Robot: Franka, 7 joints.
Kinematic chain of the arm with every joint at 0, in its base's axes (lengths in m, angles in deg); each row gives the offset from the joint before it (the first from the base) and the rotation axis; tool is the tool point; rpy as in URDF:
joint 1: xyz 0 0 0.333 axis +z
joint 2: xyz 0 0 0 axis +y
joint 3: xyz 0 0 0.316 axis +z
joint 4: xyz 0.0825 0 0 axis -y
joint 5: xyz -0.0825 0 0.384 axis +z
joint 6: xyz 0 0 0 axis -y
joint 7: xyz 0.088 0 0 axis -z
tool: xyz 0 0 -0.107 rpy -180 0 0
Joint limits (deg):
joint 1: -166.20..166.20
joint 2: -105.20..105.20
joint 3: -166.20..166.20
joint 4: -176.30..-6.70
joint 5: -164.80..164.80
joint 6: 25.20..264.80
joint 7: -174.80..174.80
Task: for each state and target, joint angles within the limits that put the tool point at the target. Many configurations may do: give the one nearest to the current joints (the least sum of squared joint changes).
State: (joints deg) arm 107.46 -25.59 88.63 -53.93 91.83 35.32 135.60
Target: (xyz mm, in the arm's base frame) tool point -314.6 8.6 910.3
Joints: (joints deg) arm 90.18 5.11 74.36 -52.12 87.33 25.20 135.60
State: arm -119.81 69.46 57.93 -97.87 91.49 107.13 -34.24
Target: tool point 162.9 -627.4 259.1
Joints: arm -132.13 62.97 58.85 -103.16 89.65 102.52 -34.24
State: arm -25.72 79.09 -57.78 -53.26 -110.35 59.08 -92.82
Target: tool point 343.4 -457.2 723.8
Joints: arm -20.54 53.86 -71.12 -51.34 -103.36 34.08 -92.82
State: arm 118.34 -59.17 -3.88 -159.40 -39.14 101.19 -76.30
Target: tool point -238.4 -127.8 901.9
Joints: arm 122.73 -65.66 29.67 -106.93 -40.76 123.43 -76.30
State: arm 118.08 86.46 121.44 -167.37 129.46 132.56 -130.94
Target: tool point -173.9 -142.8 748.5
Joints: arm 118.77 90.16 148.14 -144.68 129.50 123.46 -130.94
